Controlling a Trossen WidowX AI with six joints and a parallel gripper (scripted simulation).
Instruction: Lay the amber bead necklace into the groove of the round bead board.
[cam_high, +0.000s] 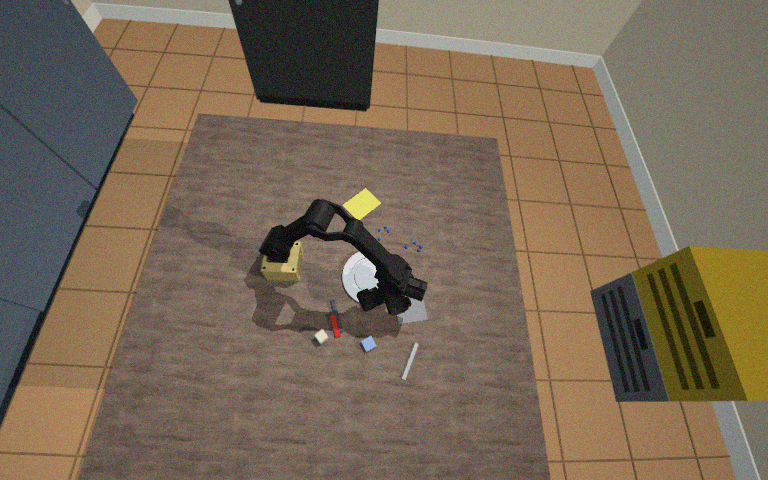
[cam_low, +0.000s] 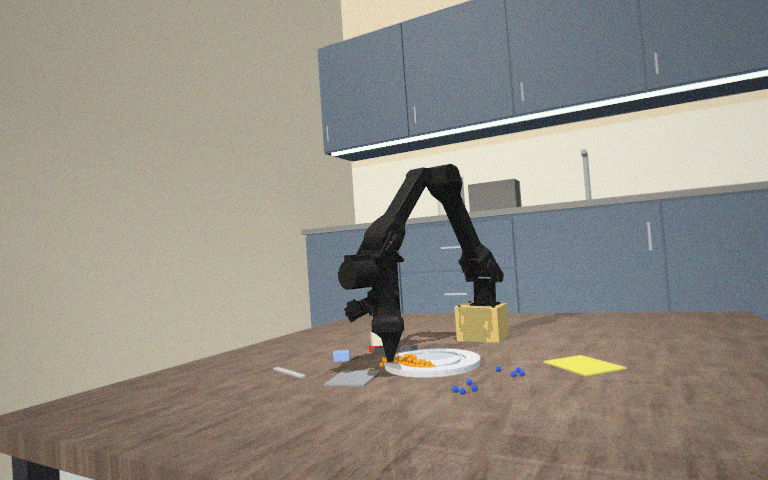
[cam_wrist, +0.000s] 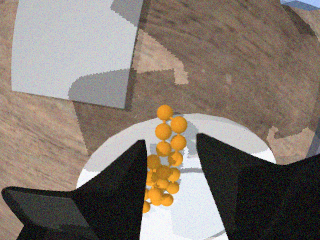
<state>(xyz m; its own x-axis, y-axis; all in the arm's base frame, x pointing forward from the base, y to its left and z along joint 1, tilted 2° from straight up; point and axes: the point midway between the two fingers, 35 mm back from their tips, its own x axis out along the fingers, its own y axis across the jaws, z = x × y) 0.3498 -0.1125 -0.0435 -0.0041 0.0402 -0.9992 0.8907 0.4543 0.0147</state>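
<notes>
The grey square tile is 90 mm ahead of my gripper tip, 40 mm to the right of it and 10 mm below it. Round my gripper tip: red stick: 160 mm behind, 80 mm to the right, 10 mm below; then white stick: 200 mm to the right, 80 mm ahead, 10 mm below; then light blue cube: 150 mm to the right, 50 mm behind, 10 mm below.
</notes>
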